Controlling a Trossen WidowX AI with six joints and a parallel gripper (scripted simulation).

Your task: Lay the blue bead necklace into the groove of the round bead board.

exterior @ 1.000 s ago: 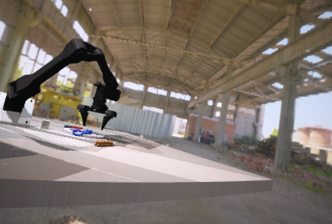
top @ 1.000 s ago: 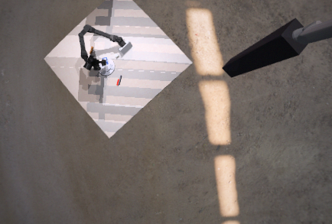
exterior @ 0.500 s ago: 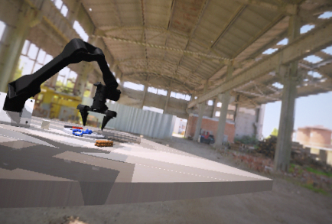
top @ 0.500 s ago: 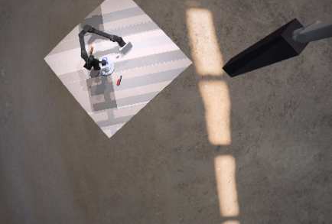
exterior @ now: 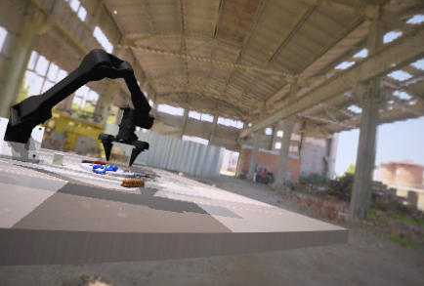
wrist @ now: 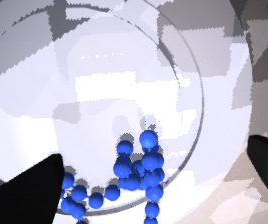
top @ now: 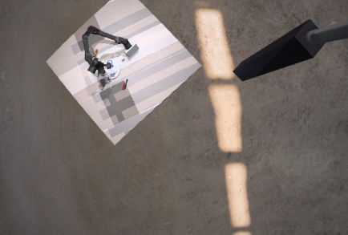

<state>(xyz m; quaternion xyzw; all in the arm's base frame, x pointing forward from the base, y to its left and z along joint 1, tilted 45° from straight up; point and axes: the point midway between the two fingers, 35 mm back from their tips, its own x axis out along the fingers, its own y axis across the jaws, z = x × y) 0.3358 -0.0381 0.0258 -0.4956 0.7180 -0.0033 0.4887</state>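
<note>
The round white bead board is 2 cm behind my gripper tip, 3 cm to the left of it and 3 cm below it. The rest, counted from my gripper tip: small white block (20 cm behind, 5 cm to the left, 2 cm below); then red pen-like object (27 cm to the left, 3 cm below).
</note>
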